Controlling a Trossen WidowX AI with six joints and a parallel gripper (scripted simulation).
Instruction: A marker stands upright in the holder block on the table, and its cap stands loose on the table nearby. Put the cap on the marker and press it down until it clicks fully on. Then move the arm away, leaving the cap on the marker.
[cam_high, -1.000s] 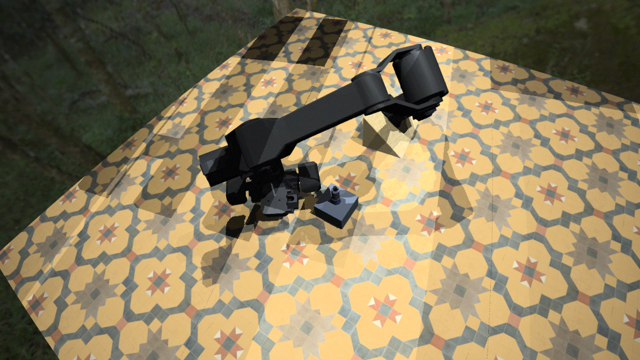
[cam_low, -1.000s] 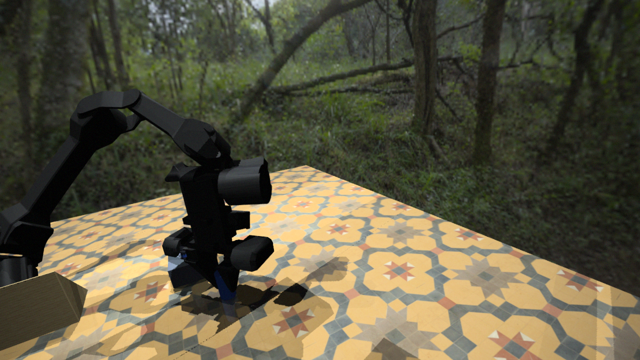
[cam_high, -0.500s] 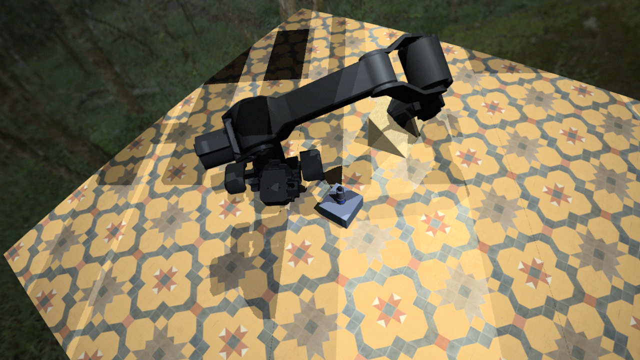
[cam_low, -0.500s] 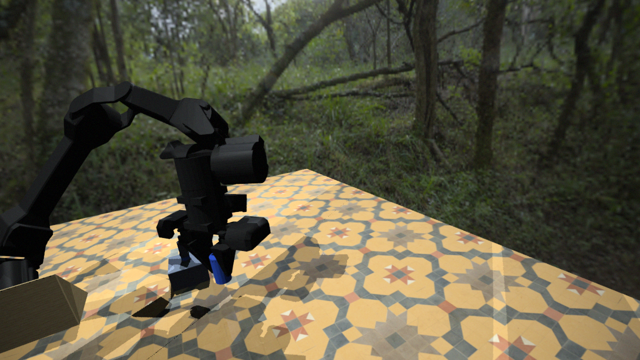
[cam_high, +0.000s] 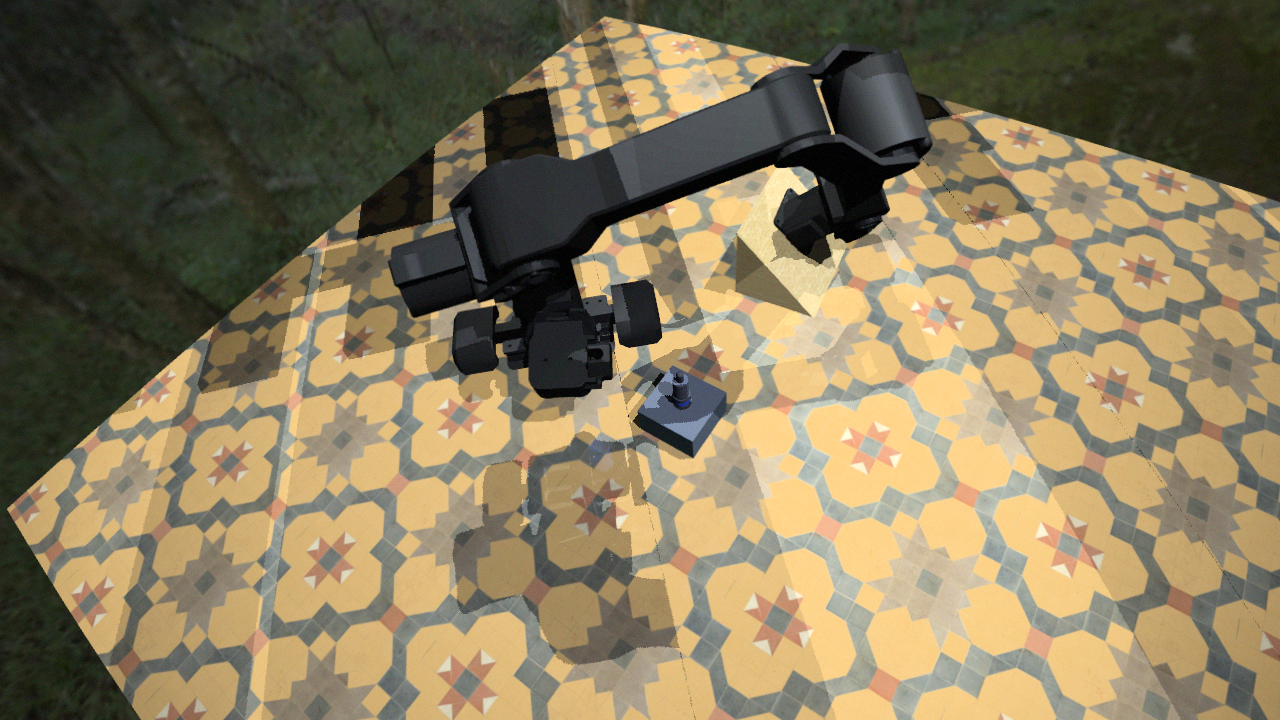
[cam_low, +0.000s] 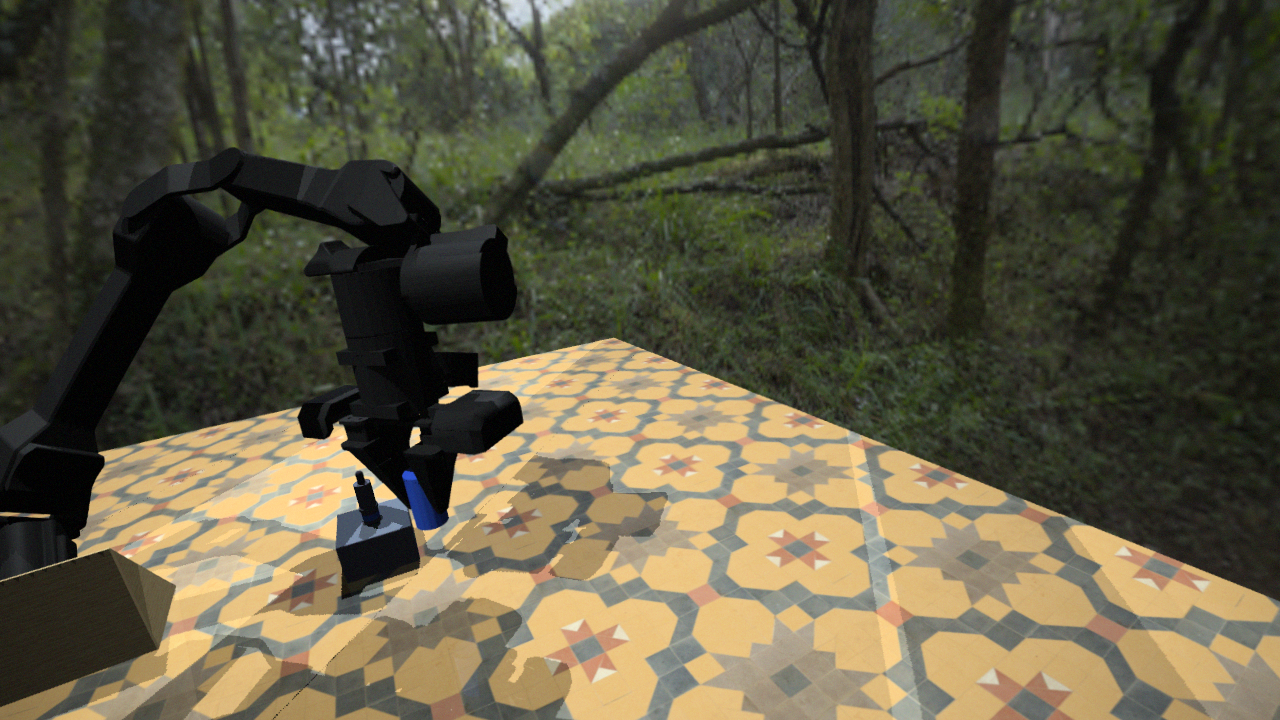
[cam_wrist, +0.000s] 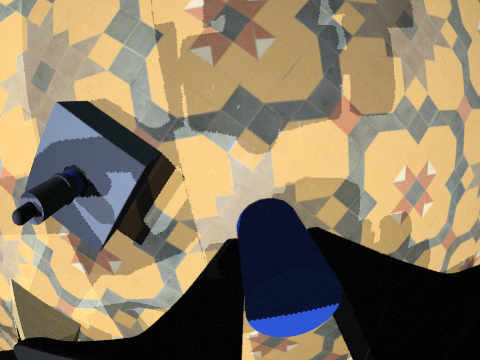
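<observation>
Now: gripper tip 4 cm past the grey-blue holder block, 10 cm to the right of it and 6 cm above it. Round my gripper tip: blue marker cap: 1 cm above.
</observation>
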